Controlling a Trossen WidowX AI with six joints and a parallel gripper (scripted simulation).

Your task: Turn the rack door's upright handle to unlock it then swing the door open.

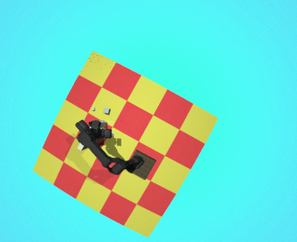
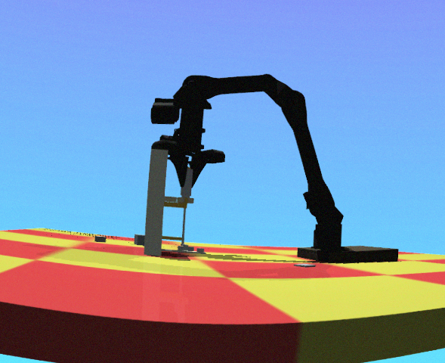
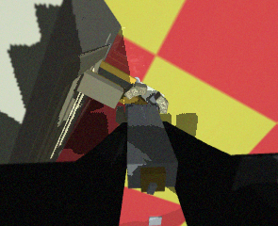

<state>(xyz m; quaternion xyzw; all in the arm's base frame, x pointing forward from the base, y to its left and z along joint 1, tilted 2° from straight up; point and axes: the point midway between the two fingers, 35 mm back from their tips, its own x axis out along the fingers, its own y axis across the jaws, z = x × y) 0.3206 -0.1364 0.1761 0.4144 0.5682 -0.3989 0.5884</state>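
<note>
Right now the upright handle is 3 cm below my gripper tip and 1 cm to the left of it.
</note>
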